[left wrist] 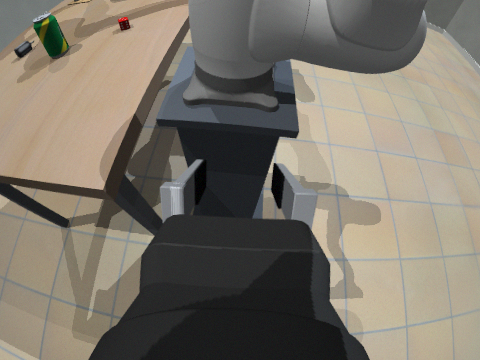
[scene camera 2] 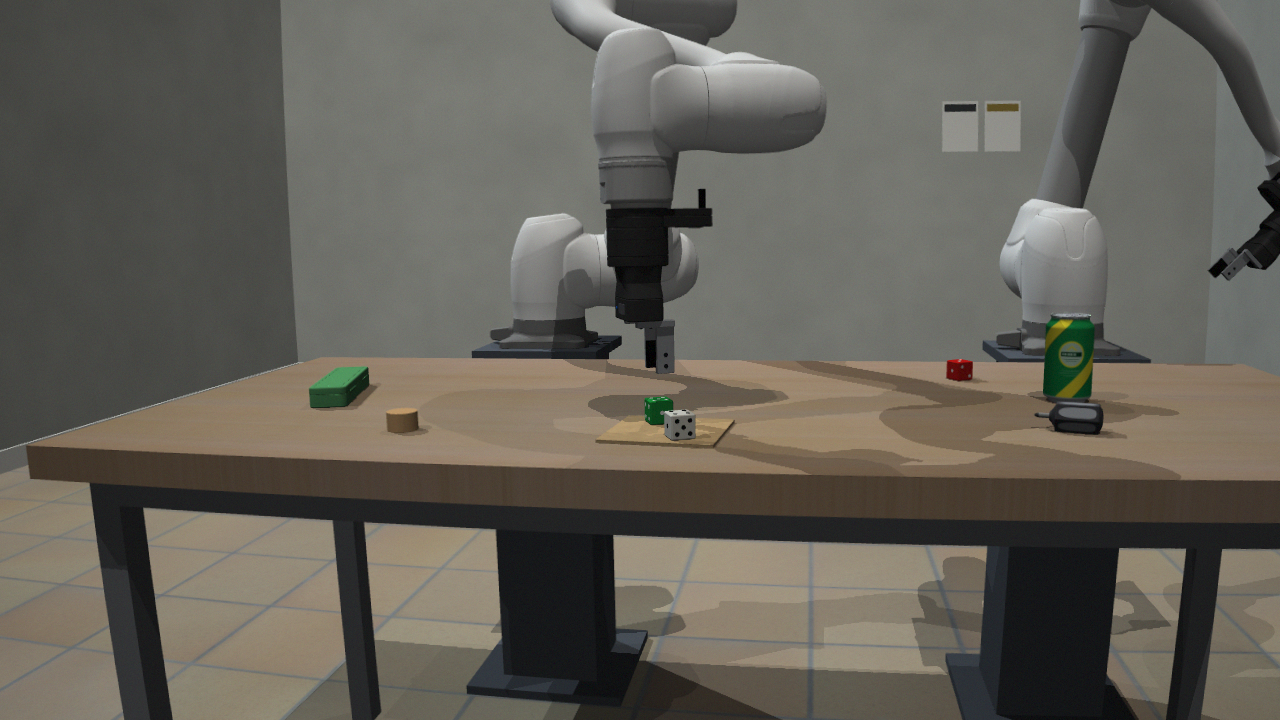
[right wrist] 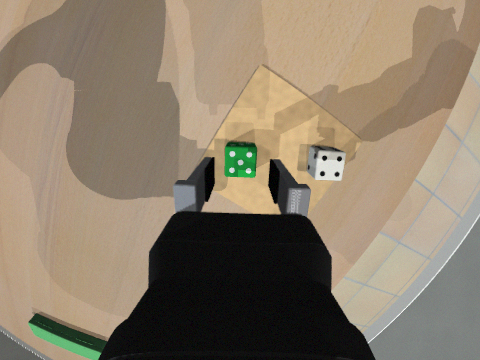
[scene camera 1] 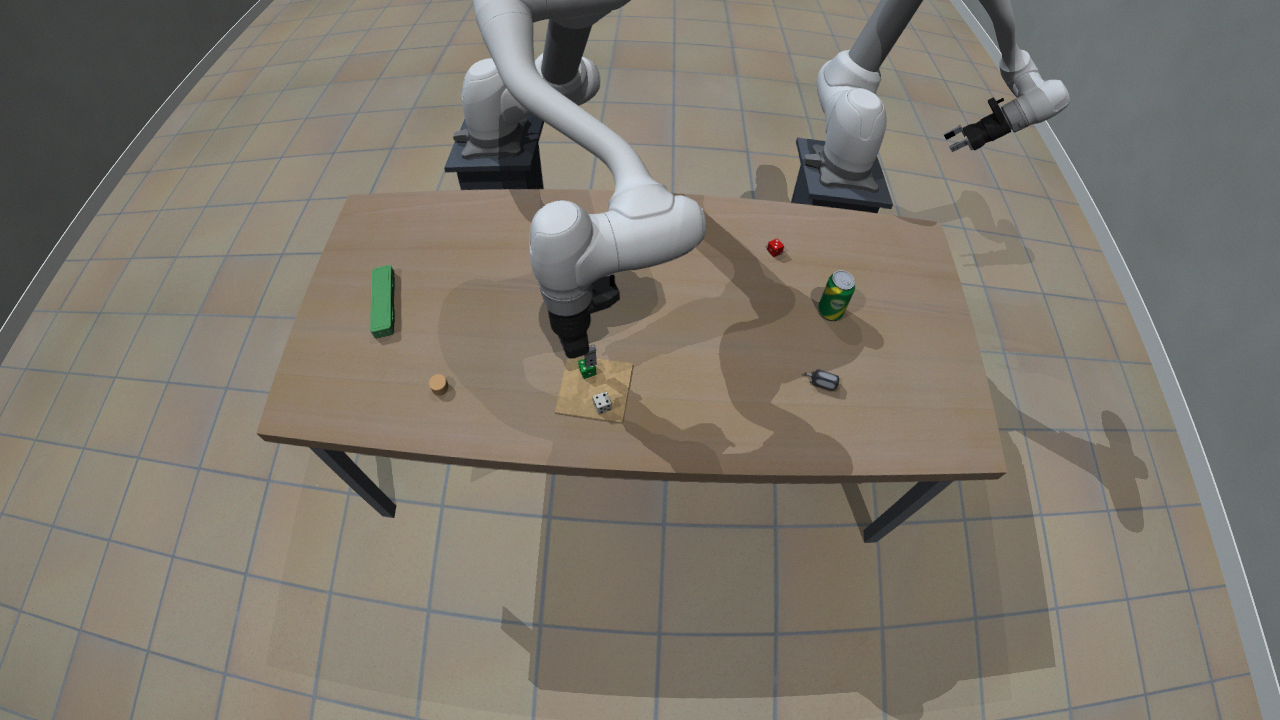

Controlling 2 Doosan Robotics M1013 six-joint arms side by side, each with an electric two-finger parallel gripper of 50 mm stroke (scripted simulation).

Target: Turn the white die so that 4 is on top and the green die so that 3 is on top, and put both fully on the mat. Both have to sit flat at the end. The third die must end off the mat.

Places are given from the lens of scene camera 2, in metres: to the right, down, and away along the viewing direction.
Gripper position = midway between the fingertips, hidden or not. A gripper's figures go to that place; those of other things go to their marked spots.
my left gripper (scene camera 2: pixel 1218 275): 1.14, -0.17, 1.73
my right gripper (scene camera 2: pixel 659 370): 0.02, 0.01, 1.17
tan mat (scene camera 2: pixel 634 430): -0.01, 0.09, 1.14
white die (scene camera 2: pixel 678 424): 0.04, 0.07, 1.08
